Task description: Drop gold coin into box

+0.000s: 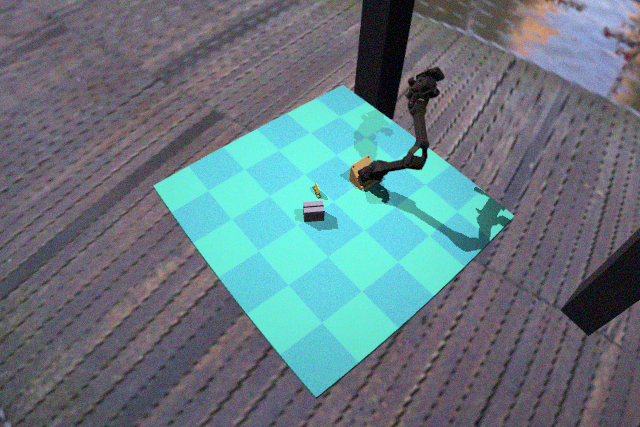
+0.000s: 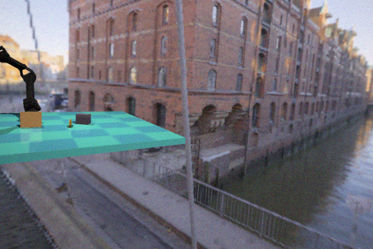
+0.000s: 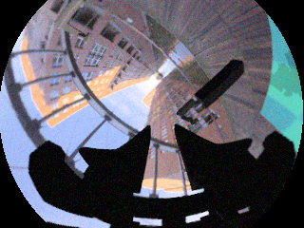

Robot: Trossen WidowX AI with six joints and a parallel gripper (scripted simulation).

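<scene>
The gold coin lies 620 mm ahead of my gripper tip, 70 mm to the right of it and 490 mm below it.
</scene>
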